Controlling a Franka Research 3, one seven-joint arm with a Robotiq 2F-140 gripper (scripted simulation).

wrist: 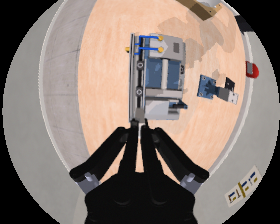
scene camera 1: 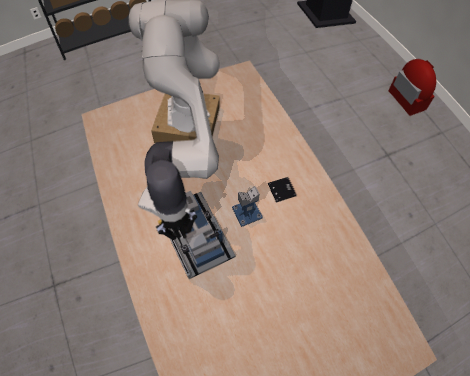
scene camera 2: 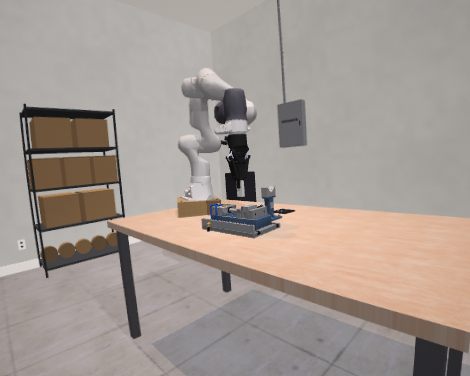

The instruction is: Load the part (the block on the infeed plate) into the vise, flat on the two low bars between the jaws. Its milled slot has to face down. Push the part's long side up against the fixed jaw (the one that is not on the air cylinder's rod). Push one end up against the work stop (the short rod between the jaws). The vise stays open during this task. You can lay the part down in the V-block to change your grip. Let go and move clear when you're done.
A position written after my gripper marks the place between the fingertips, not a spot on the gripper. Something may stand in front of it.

I see my gripper [scene camera 2: 241, 196] and a vise [wrist: 153, 76].
My gripper is seen too in the wrist view [wrist: 139, 114].
